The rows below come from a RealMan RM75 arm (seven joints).
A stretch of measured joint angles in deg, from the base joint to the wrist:
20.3, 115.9, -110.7, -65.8, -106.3, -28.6, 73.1
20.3, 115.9, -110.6, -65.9, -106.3, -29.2, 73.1
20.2, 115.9, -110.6, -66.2, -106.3, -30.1, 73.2
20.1, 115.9, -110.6, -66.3, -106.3, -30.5, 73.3
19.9, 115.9, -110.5, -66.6, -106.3, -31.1, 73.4
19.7, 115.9, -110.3, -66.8, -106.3, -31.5, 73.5
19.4, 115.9, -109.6, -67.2, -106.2, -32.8, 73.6
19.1, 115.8, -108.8, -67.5, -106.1, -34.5, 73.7
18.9, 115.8, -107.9, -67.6, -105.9, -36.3, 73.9
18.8, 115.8, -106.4, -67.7, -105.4, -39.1, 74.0
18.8, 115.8, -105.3, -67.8, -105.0, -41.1, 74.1
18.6, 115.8, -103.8, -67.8, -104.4, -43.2, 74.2
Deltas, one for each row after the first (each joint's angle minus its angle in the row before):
0.0, 0.0, 0.1, -0.1, 0.0, -0.6, 0.0
-0.1, 0.0, 0.0, -0.3, 0.0, -0.9, 0.1
-0.1, 0.0, 0.0, -0.1, 0.0, -0.4, 0.1
-0.2, 0.0, 0.1, -0.3, 0.0, -0.6, 0.1
-0.2, 0.0, 0.2, -0.2, 0.0, -0.4, 0.1
-0.3, 0.0, 0.7, -0.4, 0.1, -1.3, 0.1
-0.3, -0.1, 0.8, -0.3, 0.1, -1.7, 0.1
-0.2, 0.0, 0.9, -0.1, 0.2, -1.8, 0.2
-0.1, 0.0, 1.5, -0.1, 0.5, -2.8, 0.1
0.0, 0.0, 1.1, -0.1, 0.4, -2.0, 0.1
-0.2, 0.0, 1.5, 0.0, 0.6, -2.1, 0.1

